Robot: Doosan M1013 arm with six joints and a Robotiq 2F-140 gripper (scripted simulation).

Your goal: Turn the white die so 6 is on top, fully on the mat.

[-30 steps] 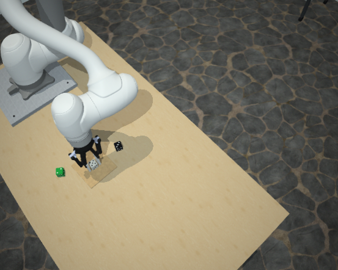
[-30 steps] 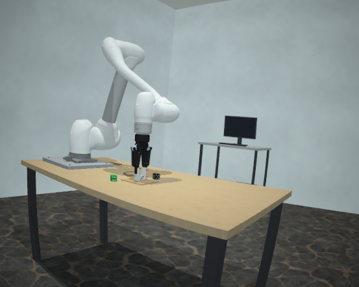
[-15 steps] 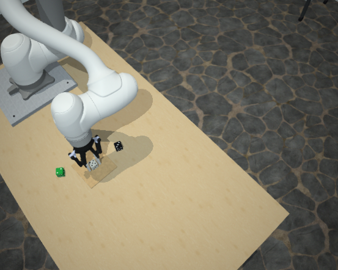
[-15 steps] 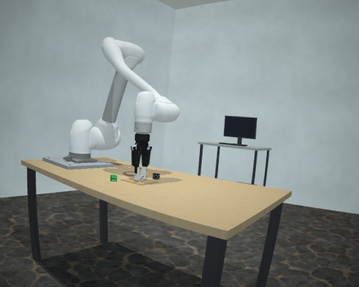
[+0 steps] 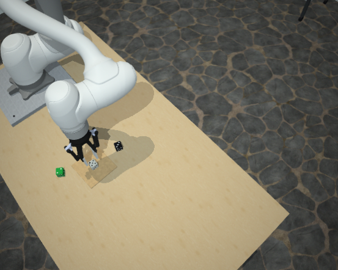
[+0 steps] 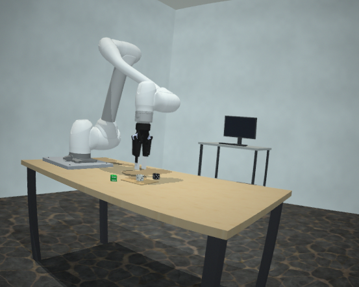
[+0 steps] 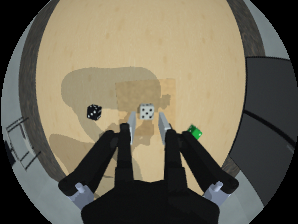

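The white die is 80 mm below my hand. Round my hand: green die: 70 mm behind, 120 mm to the right, 80 mm below; tan mat: 90 mm below; black die: 130 mm to the left, 80 mm below.
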